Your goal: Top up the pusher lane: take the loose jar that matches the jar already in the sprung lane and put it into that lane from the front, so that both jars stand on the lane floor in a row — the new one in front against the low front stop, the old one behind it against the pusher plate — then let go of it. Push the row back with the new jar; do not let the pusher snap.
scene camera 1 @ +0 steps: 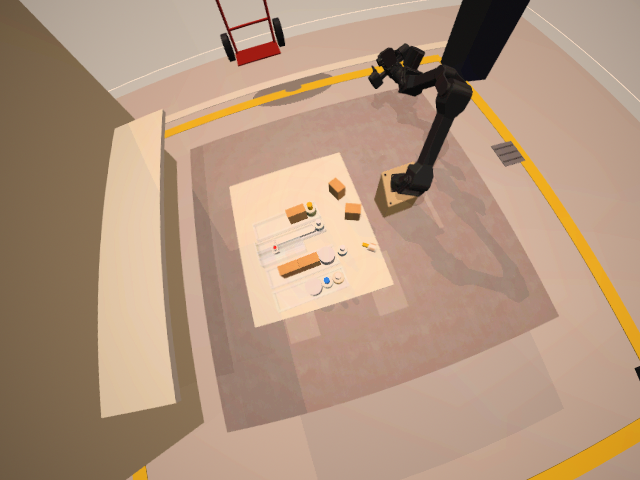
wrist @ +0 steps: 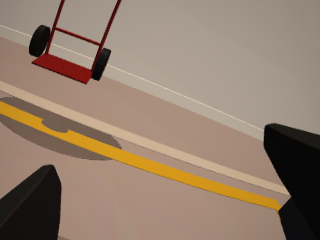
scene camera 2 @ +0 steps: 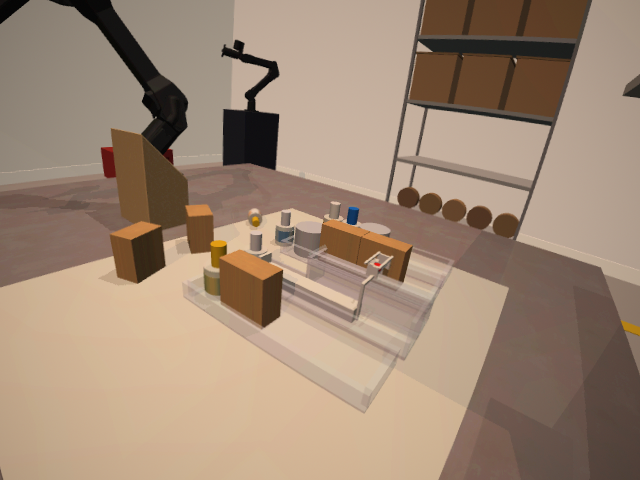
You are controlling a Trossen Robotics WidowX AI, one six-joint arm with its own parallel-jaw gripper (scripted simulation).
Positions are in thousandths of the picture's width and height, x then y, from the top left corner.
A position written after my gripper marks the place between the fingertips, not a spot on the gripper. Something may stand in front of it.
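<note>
My gripper (scene camera 1: 593,122) is open and holds nothing, and the wrist view shows the gripper (wrist: 508,652) as well. I see a brown box (scene camera 2: 396,599), a brown box (scene camera 2: 537,501) and a further brown box (scene camera 2: 580,507). There is also a pale pusher bar (scene camera 2: 493,603) in my sight.
</note>
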